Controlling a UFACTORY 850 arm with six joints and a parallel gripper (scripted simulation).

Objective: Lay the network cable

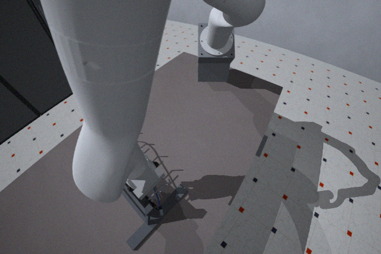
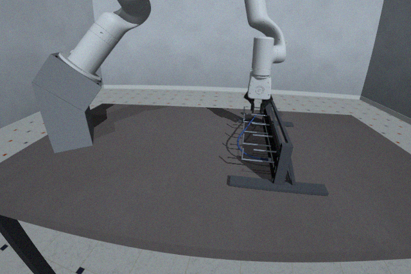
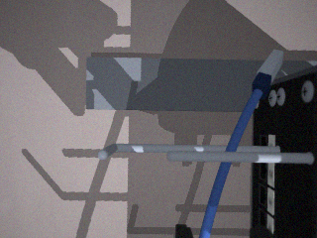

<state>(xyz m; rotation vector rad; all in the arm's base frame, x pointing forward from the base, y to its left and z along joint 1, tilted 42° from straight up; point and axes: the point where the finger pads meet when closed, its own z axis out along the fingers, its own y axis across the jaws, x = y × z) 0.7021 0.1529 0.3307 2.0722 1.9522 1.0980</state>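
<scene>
The plug is 30 mm ahead of my hand, 100 mm to the left of it and 60 mm below it. From my hand the other things lie so: dark patch panel (70 mm ahead, 140 mm to the right, 40 mm below).
</scene>
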